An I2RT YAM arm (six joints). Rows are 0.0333 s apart.
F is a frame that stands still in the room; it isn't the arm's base.
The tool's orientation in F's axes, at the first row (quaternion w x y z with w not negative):
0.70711, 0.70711, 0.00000, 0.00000
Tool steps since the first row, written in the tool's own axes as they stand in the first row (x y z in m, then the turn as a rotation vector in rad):
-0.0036, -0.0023, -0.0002, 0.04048, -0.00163, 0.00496
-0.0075, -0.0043, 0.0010, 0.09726, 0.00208, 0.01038
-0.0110, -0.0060, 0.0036, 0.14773, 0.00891, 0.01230
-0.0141, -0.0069, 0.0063, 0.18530, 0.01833, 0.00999
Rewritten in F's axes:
-0.0036, 0.0002, -0.0023, 0.04048, -0.00496, -0.00163
-0.0075, -0.0010, -0.0043, 0.09726, -0.01038, 0.00208
-0.0110, -0.0036, -0.0060, 0.14773, -0.01230, 0.00891
-0.0141, -0.0063, -0.0069, 0.18530, -0.00999, 0.01833

